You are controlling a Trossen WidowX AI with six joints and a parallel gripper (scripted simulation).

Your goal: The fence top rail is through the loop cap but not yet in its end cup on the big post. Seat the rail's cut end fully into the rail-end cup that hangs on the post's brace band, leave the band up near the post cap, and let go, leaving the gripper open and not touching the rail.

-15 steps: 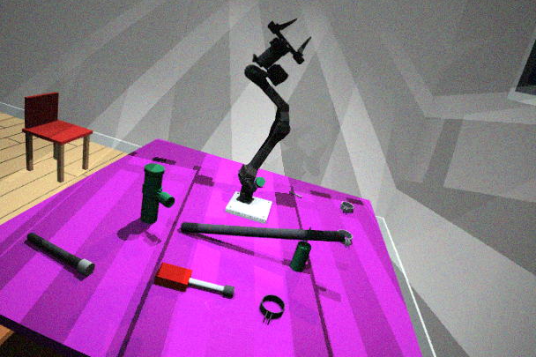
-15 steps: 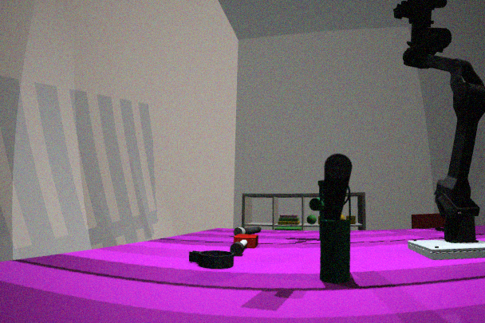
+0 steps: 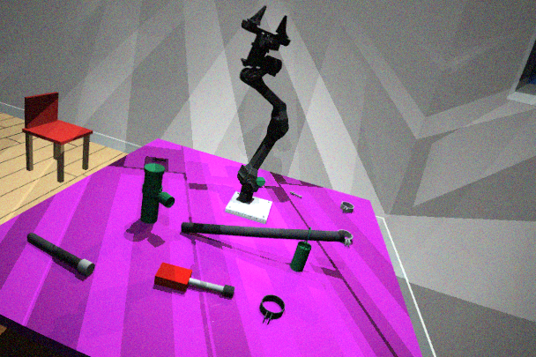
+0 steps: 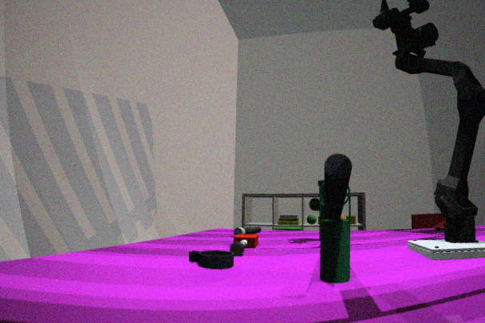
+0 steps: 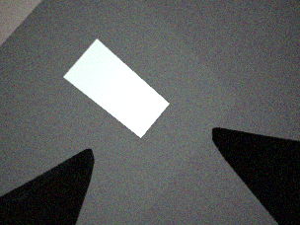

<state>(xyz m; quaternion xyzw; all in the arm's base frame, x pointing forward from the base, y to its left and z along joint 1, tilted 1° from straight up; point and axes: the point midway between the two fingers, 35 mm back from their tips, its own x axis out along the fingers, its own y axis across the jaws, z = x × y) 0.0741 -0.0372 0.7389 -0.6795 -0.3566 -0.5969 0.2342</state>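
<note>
Now: the green rail-end cup 67 cm below my gripper tip, 32 cm ahead of it and 13 cm to the right of it. Round my gripper tip: short green post: 69 cm below, 35 cm to the left, 22 cm ahead.
</note>
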